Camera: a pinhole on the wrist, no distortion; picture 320 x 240 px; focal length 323.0 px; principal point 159.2 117.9 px. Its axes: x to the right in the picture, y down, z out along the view. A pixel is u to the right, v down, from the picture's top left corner.
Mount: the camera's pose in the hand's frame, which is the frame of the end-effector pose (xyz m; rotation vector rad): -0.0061 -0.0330 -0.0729 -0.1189 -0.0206 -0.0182
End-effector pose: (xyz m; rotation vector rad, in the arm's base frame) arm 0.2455 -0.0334 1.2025 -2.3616 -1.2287 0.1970
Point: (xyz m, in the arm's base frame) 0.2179 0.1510 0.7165
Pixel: 217.9 163.3
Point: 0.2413 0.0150 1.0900
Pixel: 218.8 178.4
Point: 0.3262 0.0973 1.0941
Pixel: outside the picture
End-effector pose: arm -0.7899 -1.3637 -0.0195 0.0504 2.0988 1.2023
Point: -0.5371 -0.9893 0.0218
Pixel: 118.3 207.8
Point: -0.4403 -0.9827 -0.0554
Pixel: 110.4 143.8
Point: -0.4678 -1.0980 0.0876
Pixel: 20.0 200.8
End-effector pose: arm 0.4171 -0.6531 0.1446 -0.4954 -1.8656 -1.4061
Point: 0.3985 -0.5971 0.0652
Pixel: 56.6 46.5
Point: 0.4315 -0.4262 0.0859
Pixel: 83.2 163.8
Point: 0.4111 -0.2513 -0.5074
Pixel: outside the picture
